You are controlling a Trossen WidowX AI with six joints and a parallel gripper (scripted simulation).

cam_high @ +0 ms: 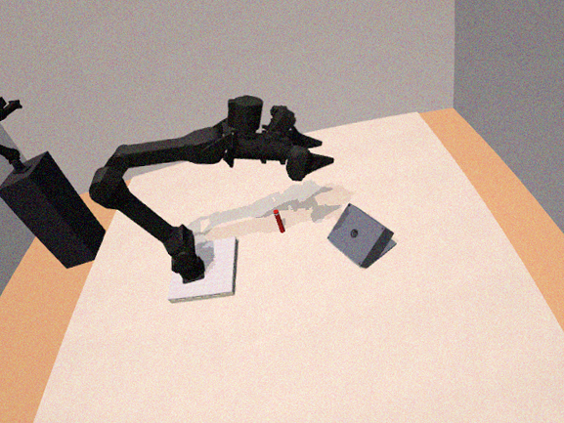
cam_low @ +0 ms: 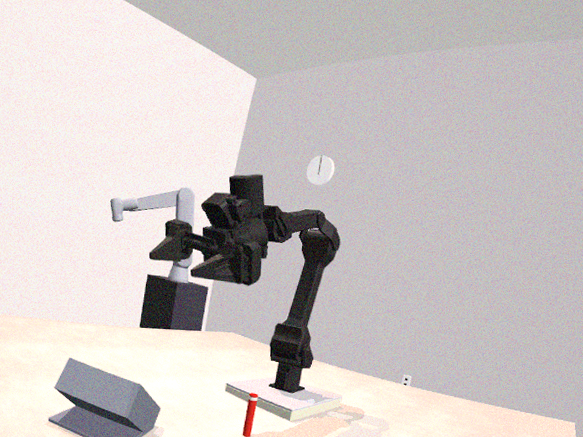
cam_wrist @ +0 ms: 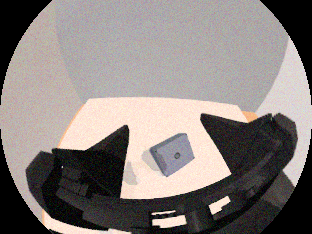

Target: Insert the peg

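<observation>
My gripper tip is 220 mm above the red peg, 150 mm past it and 80 mm to the right of it. From my gripper tip the other things lie so: grey sloped panel (230 mm below, 60 mm to the right, 30 mm ahead).
</observation>
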